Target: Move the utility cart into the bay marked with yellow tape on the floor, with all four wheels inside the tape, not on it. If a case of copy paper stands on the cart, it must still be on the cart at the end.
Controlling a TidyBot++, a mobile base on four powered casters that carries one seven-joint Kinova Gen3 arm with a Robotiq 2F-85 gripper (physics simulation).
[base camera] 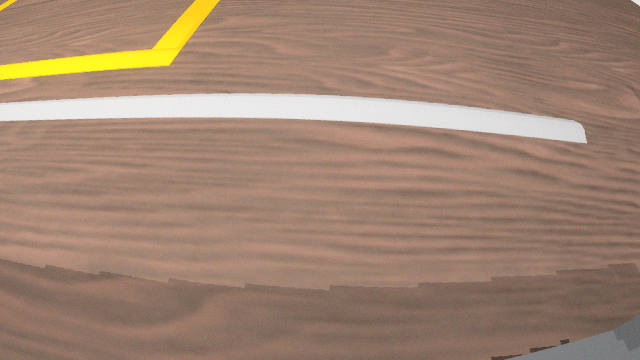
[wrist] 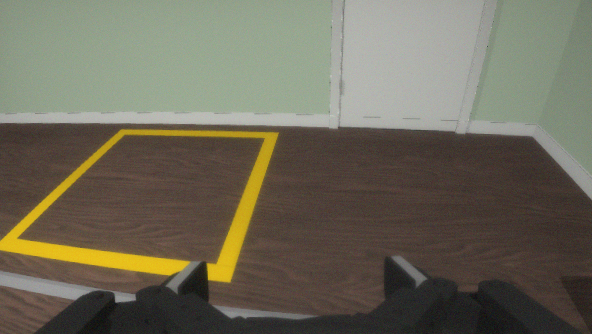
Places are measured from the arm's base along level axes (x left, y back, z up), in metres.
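Pixels of known places: gripper, fingertip midpoint: [wrist: 296, 279].
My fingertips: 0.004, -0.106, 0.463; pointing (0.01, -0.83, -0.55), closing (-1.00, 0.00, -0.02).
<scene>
Behind a point stands the place of what it marks, as x, y, z.
The bay's yellow tape [base camera: 90, 63] @[0.470, -0.807, -0.396] [wrist: 247, 200] @[0.233, -1.209, -0.396] lies on the floor as a four-sided outline, seen whole at the left of the wrist view, with no cart inside it. In the base camera view a near corner of it shows at the upper left. My gripper [wrist: 296, 279] @[0.004, -0.106, 0.464] is open and empty, low in the wrist view, with its left finger overlapping the near right corner of the tape. The utility cart and a case of copy paper do not show in either view.
A white strip [base camera: 300, 106] @[-0.002, -0.560, -0.388] [wrist: 45, 286] @[0.978, -0.702, -0.387] lies on the floor on the near side of the bay. A green wall [wrist: 165, 60] @[0.816, -2.091, 0.057] with a white baseboard [wrist: 165, 118] @[0.910, -2.090, -0.354] stands behind the bay. A white door [wrist: 407, 65] @[-0.680, -1.869, 0.034] is right of it, then a room corner. A shadow lies at the lower right.
</scene>
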